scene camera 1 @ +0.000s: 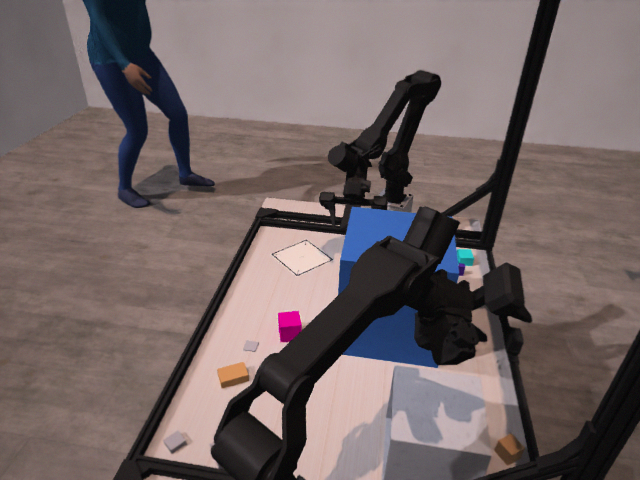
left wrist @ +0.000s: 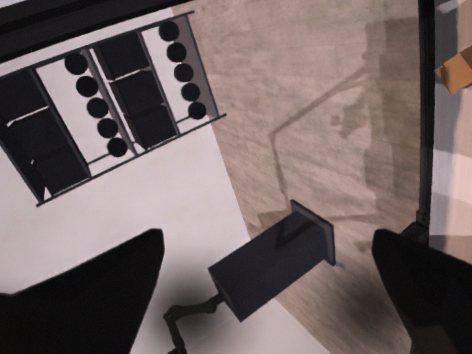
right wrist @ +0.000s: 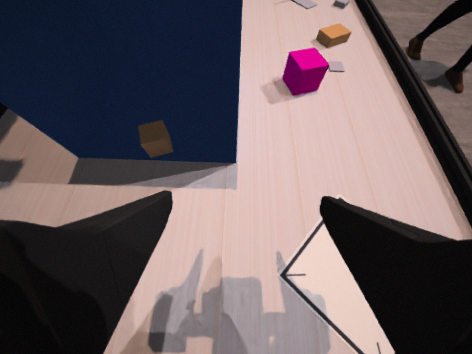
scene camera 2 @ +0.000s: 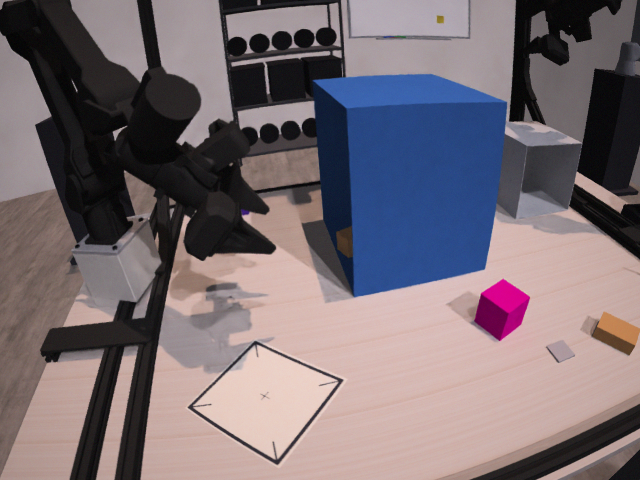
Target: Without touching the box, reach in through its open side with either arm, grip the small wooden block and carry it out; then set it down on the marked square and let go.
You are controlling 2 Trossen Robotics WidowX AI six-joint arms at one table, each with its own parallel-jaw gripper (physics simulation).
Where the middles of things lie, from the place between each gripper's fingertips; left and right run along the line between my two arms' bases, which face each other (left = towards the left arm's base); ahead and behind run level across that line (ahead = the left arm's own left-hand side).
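With the marked square (scene camera 2: 266, 400), my right hand is 15 cm short of it, 3 cm to the left of it and 13 cm above it. The magenta cube (scene camera 2: 501, 309) is 8 cm ahead of my right hand, 29 cm to the left of it and 11 cm below it.
Relative to that magenta cube, my left gripper is 24 cm to the left, 42 cm short of it and 33 cm above it. I find the marked square 56 cm to the right of my left hand and 48 cm ahead of it, and also 35 cm below it.
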